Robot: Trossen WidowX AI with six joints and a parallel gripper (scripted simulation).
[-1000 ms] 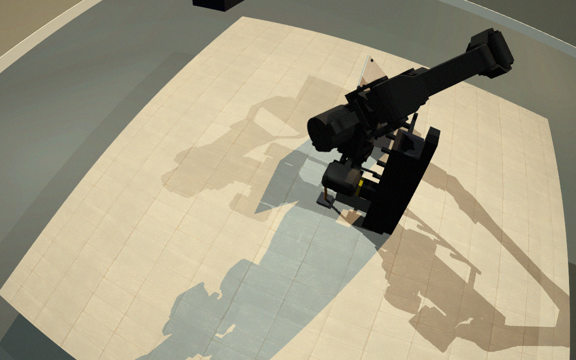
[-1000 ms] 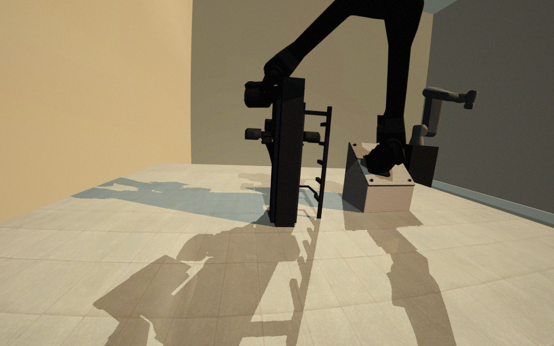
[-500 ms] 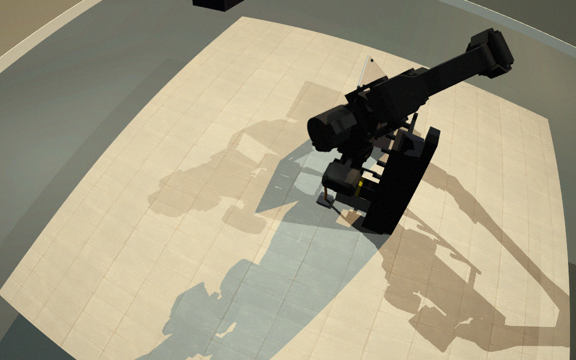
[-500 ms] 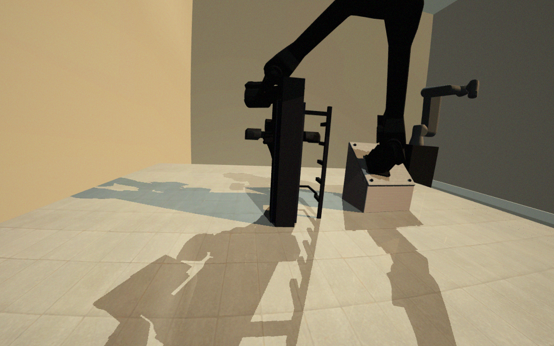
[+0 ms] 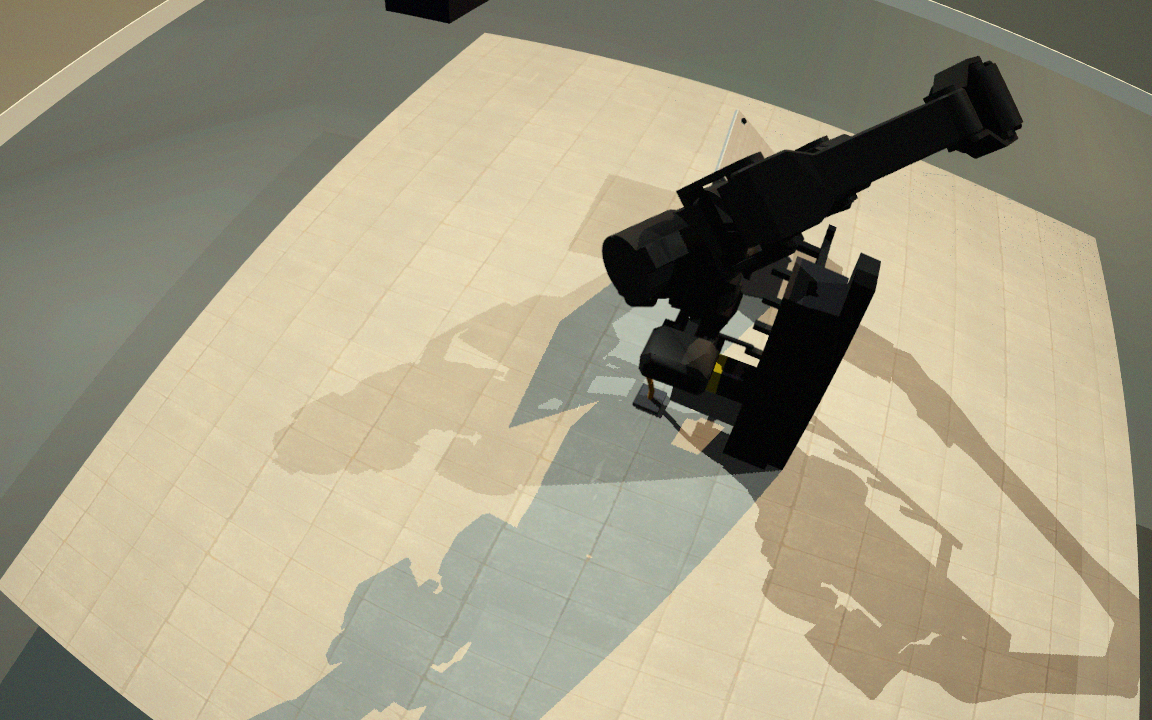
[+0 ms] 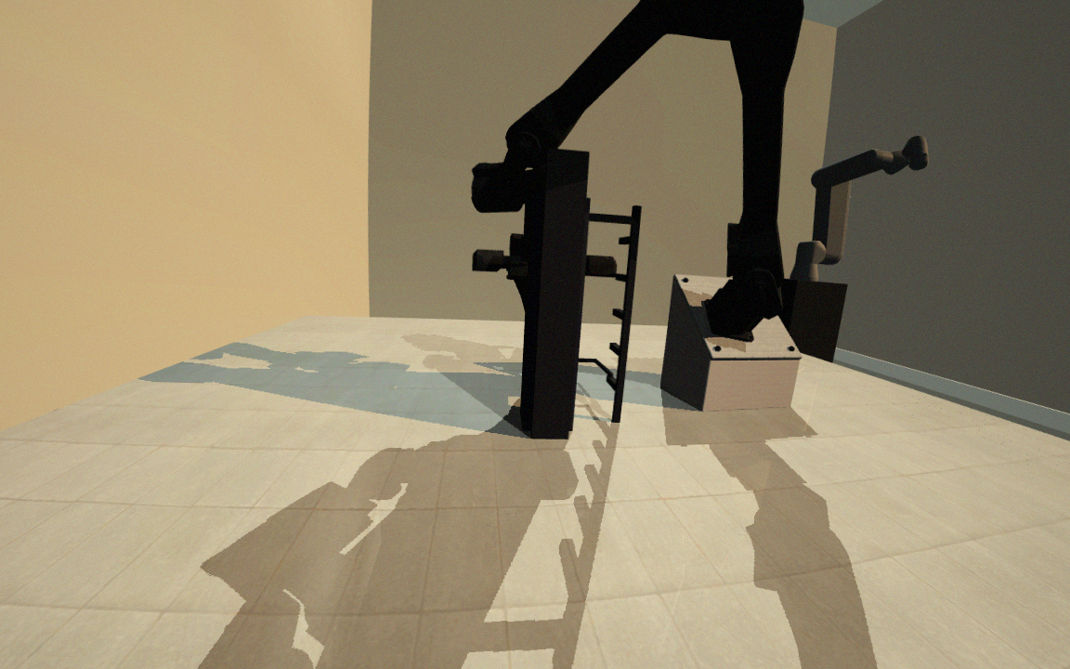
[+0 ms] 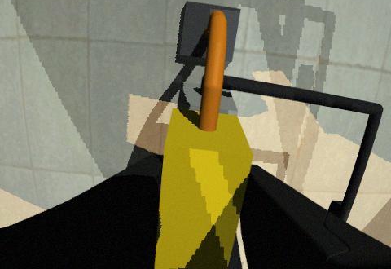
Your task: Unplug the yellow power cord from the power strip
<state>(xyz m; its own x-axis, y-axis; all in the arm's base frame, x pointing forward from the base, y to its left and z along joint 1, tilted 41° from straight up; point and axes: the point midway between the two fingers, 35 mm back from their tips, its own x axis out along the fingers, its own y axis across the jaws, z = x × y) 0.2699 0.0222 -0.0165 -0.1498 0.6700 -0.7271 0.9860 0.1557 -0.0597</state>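
Right now my gripper tip is 3 cm to the right of the yellow plug and 1 cm past it. Also, from my gripper tip: small grey foot: 9 cm below, 3 cm to the right; black power strip: 10 cm to the left, 3 cm above, 1 cm behind.
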